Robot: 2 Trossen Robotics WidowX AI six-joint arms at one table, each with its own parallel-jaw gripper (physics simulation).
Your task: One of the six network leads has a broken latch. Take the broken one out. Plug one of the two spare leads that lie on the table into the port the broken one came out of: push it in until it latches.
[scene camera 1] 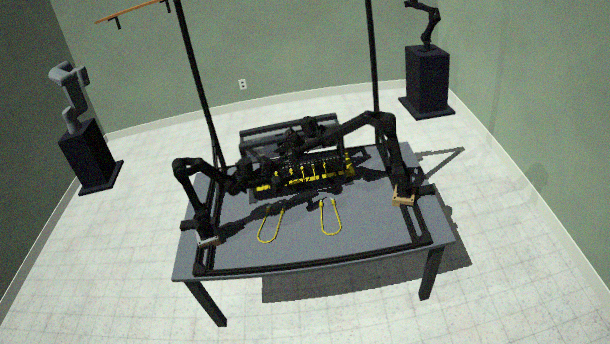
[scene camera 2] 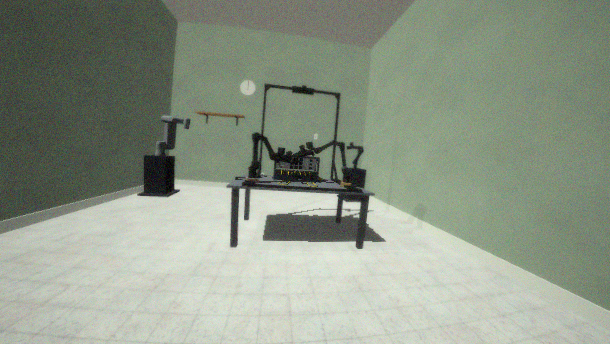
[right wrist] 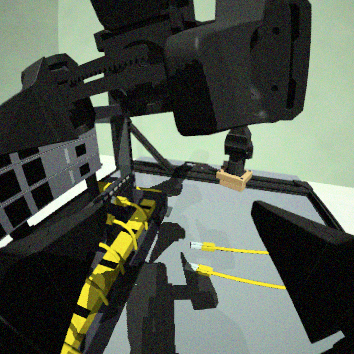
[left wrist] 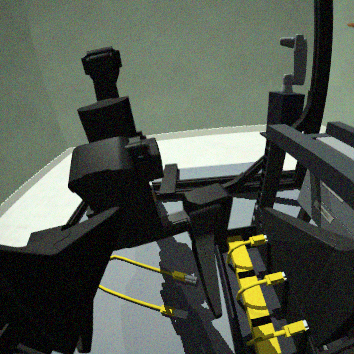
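Pixels of known places: left gripper, fingertip midpoint: [scene camera 1: 274, 156] [scene camera 2: 292, 155] [left wrist: 192, 214]; right gripper, fingertip midpoint: [scene camera 1: 290, 169] [scene camera 2: 298, 161] [right wrist: 180, 209] [left wrist: 150, 340]; left arm's base, link origin: [scene camera 1: 404, 192] [scene camera 2: 346, 182] [right wrist: 234, 171]; right arm's base, link origin: [scene camera 1: 206, 234] [scene camera 2: 252, 177].
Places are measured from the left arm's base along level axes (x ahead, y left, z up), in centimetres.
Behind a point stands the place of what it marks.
Observation:
Several yellow leads stand in a row on the dark unit at the back; plugs show in the left wrist view [left wrist: 276, 278] {x 60.1, y 3.8, z 5.3 cm} and the right wrist view [right wrist: 120, 201] {x 40.6, y -6.5, z 4.8 cm}. I cannot tell which latch is broken. Two yellow U-shaped spare leads lie on the table, one at left [scene camera 1: 266, 242] {x 51.8, y 38.0, z -3.9 cm}, one at right [scene camera 1: 331, 233] {x 26.6, y 27.1, z -3.7 cm}. A spare's plug [left wrist: 180, 275] [right wrist: 209, 247] {x 32.0, y 9.0, z -3.4 cm} shows in each wrist view. My left gripper [scene camera 1: 281, 145] is open and empty, above the row. My right gripper [scene camera 1: 262, 172] [right wrist: 180, 209] {x 47.1, y 13.2, z 16.7 cm} is open and empty, close beside and below it at the row's left end.
A grey rack [scene camera 1: 325, 119] {x 42.6, y -22.0, z 20.7 cm} [left wrist: 310, 150] {x 65.8, y 4.2, z 22.0 cm} stands behind the row. A yellow strip [left wrist: 252, 297] {x 58.6, y 6.0, z -0.2 cm} [right wrist: 120, 245] {x 44.7, y -1.6, z -0.2 cm} runs below the plugs. The two arms crowd together over the unit, and each gripper fills much of the other's wrist view. Dark rails edge the table [scene camera 1: 300, 250] {x 36.3, y 38.0, z -4.2 cm}.

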